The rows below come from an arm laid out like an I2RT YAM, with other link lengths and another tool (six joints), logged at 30 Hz.
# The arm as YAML. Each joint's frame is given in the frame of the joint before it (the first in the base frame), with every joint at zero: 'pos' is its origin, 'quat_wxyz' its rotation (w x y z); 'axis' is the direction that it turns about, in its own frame. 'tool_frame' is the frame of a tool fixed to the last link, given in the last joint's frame.
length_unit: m
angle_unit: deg
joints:
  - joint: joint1
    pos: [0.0, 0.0, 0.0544]
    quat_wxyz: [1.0, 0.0, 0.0, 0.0]
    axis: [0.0, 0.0, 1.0]
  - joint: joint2
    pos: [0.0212, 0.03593, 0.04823]
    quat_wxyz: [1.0, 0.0, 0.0, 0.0]
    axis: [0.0, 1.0, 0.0]
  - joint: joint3
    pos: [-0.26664, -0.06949, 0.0]
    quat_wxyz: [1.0, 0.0, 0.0, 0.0]
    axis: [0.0, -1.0, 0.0]
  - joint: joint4
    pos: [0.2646, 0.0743, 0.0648]
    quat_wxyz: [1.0, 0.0, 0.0, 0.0]
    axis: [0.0, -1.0, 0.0]
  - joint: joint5
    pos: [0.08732, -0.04, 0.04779]
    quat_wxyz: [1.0, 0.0, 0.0, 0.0]
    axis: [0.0, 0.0, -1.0]
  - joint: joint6
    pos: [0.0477, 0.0, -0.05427]
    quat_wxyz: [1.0, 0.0, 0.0, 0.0]
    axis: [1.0, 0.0, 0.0]
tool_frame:
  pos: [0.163, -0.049, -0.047]
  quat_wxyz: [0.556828, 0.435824, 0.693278, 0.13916]
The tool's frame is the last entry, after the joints.
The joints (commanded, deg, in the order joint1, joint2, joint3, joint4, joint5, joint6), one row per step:
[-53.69 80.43 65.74 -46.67 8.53 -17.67]
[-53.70 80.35 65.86 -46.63 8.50 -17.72]
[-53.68 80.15 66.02 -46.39 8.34 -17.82]
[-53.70 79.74 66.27 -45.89 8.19 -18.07]
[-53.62 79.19 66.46 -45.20 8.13 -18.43]
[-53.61 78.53 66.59 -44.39 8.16 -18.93]
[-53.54 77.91 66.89 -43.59 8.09 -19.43]
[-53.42 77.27 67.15 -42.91 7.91 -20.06]
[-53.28 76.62 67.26 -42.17 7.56 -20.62]
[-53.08 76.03 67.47 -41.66 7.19 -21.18]
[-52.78 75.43 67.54 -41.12 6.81 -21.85]
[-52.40 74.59 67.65 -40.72 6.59 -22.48]
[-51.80 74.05 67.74 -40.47 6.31 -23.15]
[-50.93 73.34 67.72 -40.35 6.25 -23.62]
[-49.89 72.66 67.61 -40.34 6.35 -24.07]
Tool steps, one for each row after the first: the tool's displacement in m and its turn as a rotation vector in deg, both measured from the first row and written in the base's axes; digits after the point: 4 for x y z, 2 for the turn. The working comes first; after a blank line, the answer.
Tool pose at each row, in the base's axes (x y z in m, rotation vector in deg; the steps are taken from these numbers as rounded here):
[0.1369 -0.3396 0.0921 121.45 112.46 -47.57]
[0.1374 -0.3403 0.0934 121.30 112.28 -47.54]
[0.1392 -0.3416 0.0960 120.85 111.90 -47.34]
[0.1416 -0.3445 0.1010 120.05 111.07 -47.20]
[0.1448 -0.3479 0.1072 118.91 110.12 -47.21]
[0.1472 -0.3517 0.1142 117.67 109.01 -47.43]
[0.1508 -0.3557 0.1223 116.27 107.88 -47.51]
[0.1544 -0.3588 0.1300 114.71 107.08 -47.53]
[0.1585 -0.3611 0.1368 113.19 106.39 -47.30]
[0.1627 -0.3627 0.1435 111.67 105.94 -47.06]
[0.1672 -0.3636 0.1495 109.98 105.73 -46.86]
[0.1712 -0.3638 0.1572 108.25 105.33 -46.81]
[0.1766 -0.3628 0.1623 106.42 105.58 -46.66]
[0.1821 -0.3601 0.1675 104.64 105.83 -46.55]
[0.1877 -0.3564 0.1715 102.87 106.31 -46.56]

[0.0005 -0.0007 0.0013 -0.18 -0.14 0.04]
[0.0023 -0.0020 0.0039 -0.60 -0.55 0.23]
[0.0047 -0.0049 0.0089 -1.50 -1.22 0.50]
[0.0079 -0.0083 0.0151 -2.69 -1.93 0.92]
[0.0103 -0.0121 0.0221 -4.09 -2.60 1.34]
[0.0139 -0.0161 0.0302 -5.55 -3.40 1.86]
[0.0175 -0.0192 0.0379 -6.88 -4.13 2.60]
[0.0216 -0.0215 0.0447 -8.05 -4.95 3.38]
[0.0258 -0.0231 0.0514 -9.06 -5.67 4.24]
[0.0303 -0.0240 0.0574 -10.01 -6.29 5.29]
[0.0343 -0.0242 0.0651 -11.15 -6.89 6.30]
[0.0397 -0.0232 0.0702 -11.88 -7.28 7.60]
[0.0452 -0.0205 0.0754 -12.59 -7.62 8.86]
[0.0508 -0.0168 0.0794 -13.16 -7.75 10.19]

